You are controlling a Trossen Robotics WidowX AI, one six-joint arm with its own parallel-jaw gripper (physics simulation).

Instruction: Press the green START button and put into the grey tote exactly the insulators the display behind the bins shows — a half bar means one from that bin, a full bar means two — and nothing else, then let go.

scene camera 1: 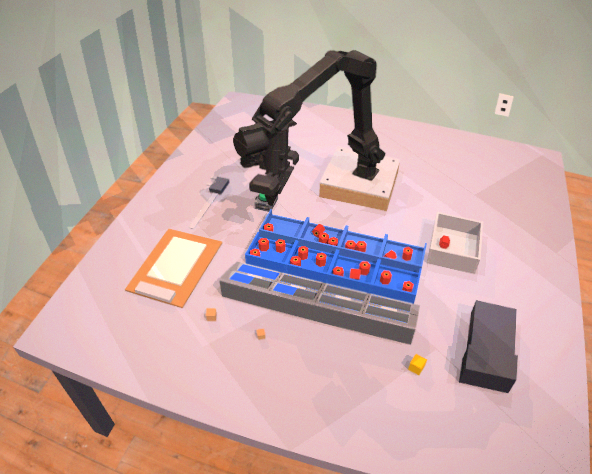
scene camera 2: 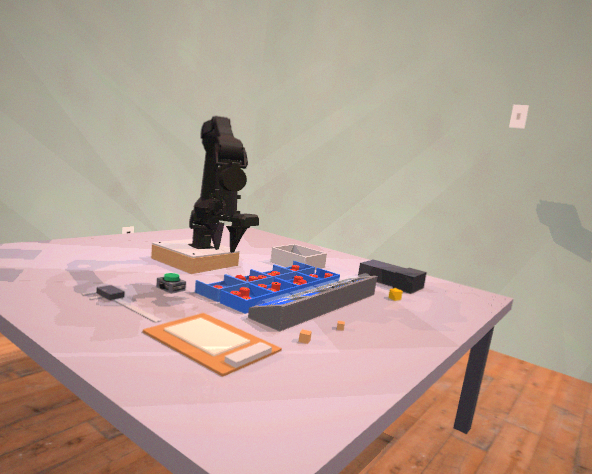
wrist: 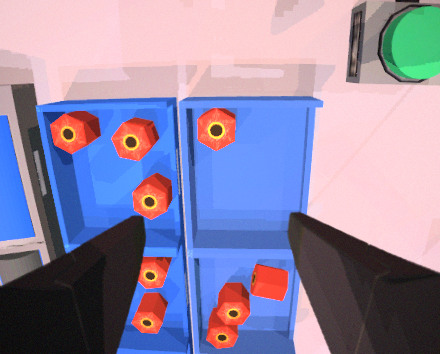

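My gripper is open and empty above the left end of the blue bins. The leftmost robot-side bin holds one red insulator; the leftmost display-side bin holds three. The display shows a full far bar and a half near bar in its leftmost cell, and a half near bar in the second. The grey tote holds one red insulator. The green button is beside the bins, partly behind my gripper in scene camera 1.
An orange clipboard lies left of the display. A black block is at right, near a yellow cube. Two small orange cubes lie before the display. A dark small box lies beyond the button.
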